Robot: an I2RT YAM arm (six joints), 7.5 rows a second.
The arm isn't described. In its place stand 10 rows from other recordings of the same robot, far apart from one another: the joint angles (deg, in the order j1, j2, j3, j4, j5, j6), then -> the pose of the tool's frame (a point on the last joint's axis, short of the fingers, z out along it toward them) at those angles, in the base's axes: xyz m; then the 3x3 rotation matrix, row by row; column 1 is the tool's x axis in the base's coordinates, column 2 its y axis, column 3 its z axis.
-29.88, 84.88, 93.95, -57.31, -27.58, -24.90 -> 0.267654, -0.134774, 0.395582; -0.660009, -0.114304, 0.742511; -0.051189, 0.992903, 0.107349; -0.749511, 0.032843, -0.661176
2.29, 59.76, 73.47, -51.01, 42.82, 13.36 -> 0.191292, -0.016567, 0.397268; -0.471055, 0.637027, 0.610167; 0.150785, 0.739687, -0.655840; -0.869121, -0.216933, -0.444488
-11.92, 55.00, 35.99, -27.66, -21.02, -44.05 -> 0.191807, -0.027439, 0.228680; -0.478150, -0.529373, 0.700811; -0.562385, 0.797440, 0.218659; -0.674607, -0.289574, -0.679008
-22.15, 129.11, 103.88, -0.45, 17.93, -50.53 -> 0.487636, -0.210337, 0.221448; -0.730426, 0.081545, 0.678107; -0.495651, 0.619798, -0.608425; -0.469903, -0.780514, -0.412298
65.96, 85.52, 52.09, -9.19, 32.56, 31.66 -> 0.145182, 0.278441, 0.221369; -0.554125, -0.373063, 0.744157; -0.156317, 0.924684, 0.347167; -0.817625, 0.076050, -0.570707
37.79, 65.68, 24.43, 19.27, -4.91, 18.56 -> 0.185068, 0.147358, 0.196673; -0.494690, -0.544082, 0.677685; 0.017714, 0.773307, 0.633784; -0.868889, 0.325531, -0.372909
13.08, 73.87, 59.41, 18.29, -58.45, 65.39 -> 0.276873, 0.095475, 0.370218; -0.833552, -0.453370, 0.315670; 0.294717, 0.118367, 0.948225; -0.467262, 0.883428, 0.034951
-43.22, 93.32, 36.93, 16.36, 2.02, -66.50 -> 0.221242, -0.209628, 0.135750; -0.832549, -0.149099, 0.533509; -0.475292, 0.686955, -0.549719; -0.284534, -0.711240, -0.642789
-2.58, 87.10, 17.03, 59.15, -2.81, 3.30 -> 0.253957, -0.009696, 0.146535; -0.189112, 0.007772, 0.981925; 0.066075, 0.997803, 0.004828; -0.979730, 0.065793, -0.189210
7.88, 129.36, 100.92, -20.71, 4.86, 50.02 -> 0.498699, 0.065978, 0.170894; -0.544044, 0.521648, 0.657190; 0.695493, 0.718512, 0.005430; -0.469367, 0.460026, -0.753705
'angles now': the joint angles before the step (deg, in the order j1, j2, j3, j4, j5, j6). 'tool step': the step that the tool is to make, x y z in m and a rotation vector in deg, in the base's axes. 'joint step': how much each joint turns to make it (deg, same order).
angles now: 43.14 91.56 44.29 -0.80 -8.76 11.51
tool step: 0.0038 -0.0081 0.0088 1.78 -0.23 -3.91
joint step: -1.49 -2.05 -0.30 -0.01 0.79 2.59
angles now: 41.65 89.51 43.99 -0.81 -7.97 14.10
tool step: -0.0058 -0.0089 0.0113 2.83 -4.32 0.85
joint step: -0.60 -4.35 -2.90 3.44 -0.54 -1.55
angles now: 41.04 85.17 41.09 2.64 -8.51 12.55
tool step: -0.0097 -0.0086 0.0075 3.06 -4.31 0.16
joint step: 0.00 -4.49 -3.87 4.56 0.20 -0.51
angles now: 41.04 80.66 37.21 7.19 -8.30 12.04
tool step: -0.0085 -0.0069 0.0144 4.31 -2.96 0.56
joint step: -0.08 -4.90 -2.13 2.41 -1.26 0.74
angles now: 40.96 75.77 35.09 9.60 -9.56 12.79
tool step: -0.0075 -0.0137 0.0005 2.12 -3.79 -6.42
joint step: -0.43 -4.17 -4.54 4.88 5.67 2.14
